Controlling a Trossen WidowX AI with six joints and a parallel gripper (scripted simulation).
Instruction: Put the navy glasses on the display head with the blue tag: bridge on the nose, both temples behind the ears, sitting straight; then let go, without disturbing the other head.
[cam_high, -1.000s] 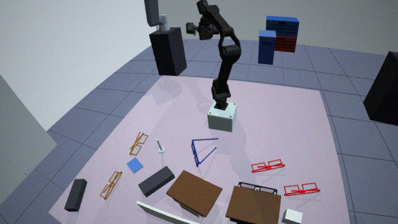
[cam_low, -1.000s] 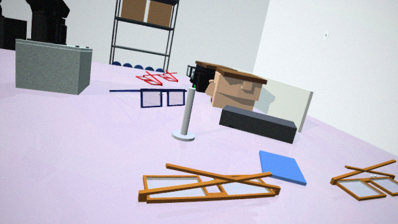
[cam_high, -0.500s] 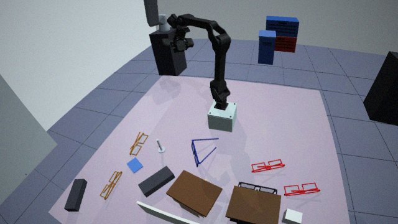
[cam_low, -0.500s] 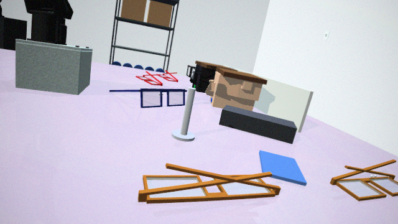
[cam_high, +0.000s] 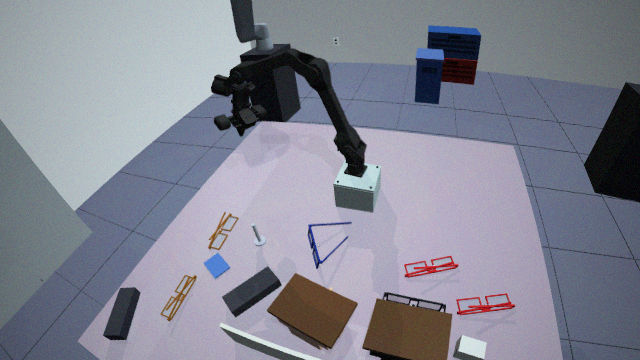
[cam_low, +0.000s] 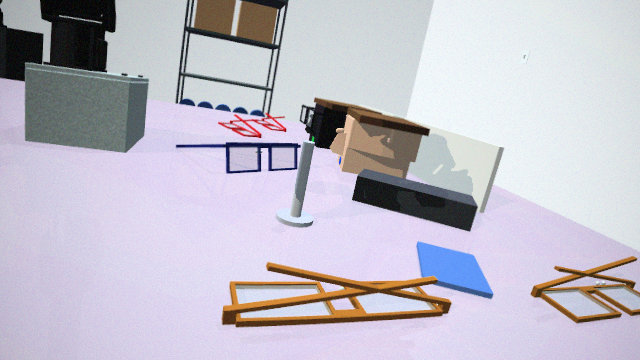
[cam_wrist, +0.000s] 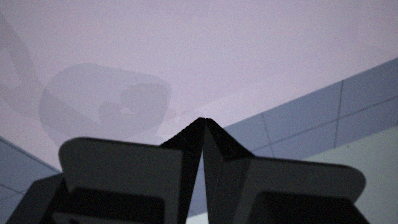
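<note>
My gripper tip is 260 mm short of the white post, 200 mm to the right of it and 190 mm above it. The rest, counted from my gripper tip: white panel: 630 mm to the left, 540 mm ahead, 160 mm below; blue tag: 400 mm ahead, 210 mm below, 120 mm to the left; display head: 510 mm to the left, 410 mm ahead, 160 mm below.
</note>
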